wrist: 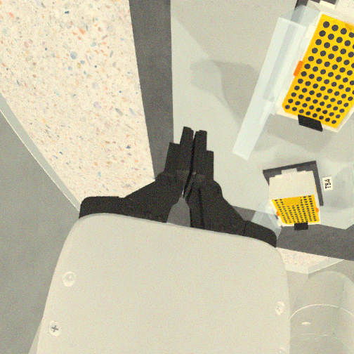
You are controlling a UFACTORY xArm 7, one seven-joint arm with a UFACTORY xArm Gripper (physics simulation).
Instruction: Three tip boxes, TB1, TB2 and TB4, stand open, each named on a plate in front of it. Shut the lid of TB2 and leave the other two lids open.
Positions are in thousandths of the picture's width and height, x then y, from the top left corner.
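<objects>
Clear lid (821, 106): distance 0.14 m from the lens.
</objects>
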